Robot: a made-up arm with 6 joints.
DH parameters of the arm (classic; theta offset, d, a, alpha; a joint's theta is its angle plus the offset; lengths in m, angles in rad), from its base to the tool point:
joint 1: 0 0.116 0 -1.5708
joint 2: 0.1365 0 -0.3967 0
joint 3: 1.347 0 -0.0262 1.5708
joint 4: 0 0.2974 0 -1.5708
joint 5: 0 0 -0.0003 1.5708
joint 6: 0 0.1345 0 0
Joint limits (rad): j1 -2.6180..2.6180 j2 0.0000..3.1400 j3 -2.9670..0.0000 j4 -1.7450..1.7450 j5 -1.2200..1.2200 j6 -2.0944..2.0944
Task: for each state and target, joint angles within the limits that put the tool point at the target. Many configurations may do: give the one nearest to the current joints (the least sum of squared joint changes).
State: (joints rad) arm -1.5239 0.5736 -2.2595 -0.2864 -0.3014 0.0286
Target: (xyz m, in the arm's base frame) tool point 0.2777 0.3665 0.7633
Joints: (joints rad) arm -2.1825 0.5273 -2.1929 -0.3556 -0.3662 0.0286
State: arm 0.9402 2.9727 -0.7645 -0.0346 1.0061 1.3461
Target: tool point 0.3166 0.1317 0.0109
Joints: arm 0.4768 2.2998 -1.0097 -0.2325 1.1527 1.3461
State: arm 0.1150 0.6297 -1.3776 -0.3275 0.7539 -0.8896
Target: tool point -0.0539 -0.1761 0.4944
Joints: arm 0.8171 0.1098 -1.1197 -0.7178 1.1652 -0.8896
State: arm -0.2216 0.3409 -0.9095 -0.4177 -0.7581 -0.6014
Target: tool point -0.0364 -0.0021 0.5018
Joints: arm -0.0352 0.2248 -0.4923 0.0385 -0.7094 -0.6014
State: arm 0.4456 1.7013 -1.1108 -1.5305 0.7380 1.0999
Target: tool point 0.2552 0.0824 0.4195
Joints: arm 0.6735 1.0875 -0.7913 -1.4211 0.7955 1.0999
